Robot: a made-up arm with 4 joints.
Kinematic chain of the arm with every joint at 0, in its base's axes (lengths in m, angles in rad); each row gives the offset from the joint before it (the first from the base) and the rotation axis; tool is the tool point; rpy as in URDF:
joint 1: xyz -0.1 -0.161 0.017 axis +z
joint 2: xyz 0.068 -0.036 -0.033 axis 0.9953 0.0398 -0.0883
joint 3: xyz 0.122 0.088 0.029 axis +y
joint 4: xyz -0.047 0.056 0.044 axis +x
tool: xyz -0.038 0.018 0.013 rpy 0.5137 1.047 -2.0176
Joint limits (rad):
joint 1: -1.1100..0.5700
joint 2: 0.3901..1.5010
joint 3: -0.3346..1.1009
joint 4: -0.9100..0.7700
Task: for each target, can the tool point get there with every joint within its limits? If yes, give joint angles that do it. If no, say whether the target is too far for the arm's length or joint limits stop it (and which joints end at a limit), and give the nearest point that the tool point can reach.
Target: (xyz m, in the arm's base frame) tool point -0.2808 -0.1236 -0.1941
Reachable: no: joint limits stop it (at a limit: joint 1, joint 2, joint 3, joint 4) | nearest point -0.0678 -0.0191 0.0799 | short by 0.362 m
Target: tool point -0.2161 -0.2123 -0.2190
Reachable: no: joint limits stop it (at a limit: joint 1, joint 2, joint 3, joint 4) | nearest point -0.1341 -0.2937 0.1328 | short by 0.370 m
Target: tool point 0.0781 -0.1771 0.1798
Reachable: yes | joints 0.2615 1.0039 0.6073 0.1678
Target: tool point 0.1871 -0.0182 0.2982
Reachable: no: too far | nearest point 0.1029 -0.0731 0.1815 | short by 0.154 m
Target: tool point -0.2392 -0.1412 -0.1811
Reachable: no: joint limits stop it (at a limit: joint 1, joint 2, joint 3, joint 4) | nearest point -0.0678 -0.0191 0.0799 | short by 0.335 m
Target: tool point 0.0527 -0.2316 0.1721
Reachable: yes | joints 0.0066 1.0658 0.4246 0.4560
